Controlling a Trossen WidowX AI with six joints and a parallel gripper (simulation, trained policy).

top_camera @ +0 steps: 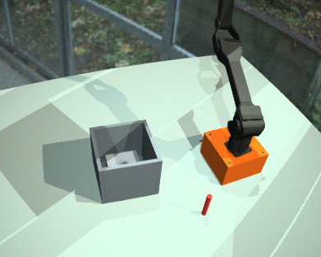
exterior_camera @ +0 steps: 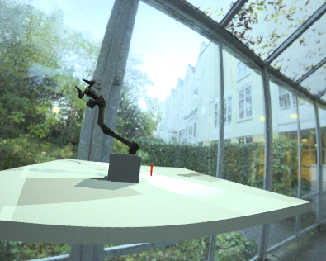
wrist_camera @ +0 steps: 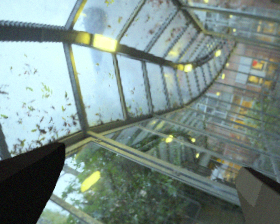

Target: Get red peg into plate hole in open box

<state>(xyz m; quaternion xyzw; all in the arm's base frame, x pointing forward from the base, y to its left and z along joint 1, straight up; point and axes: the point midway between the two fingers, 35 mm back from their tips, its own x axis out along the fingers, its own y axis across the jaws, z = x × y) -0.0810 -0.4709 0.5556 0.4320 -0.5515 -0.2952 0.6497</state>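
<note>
Now: the red peg 610 mm to the left of my gripper tip, 610 mm below it and 250 mm ahead of it.
</note>
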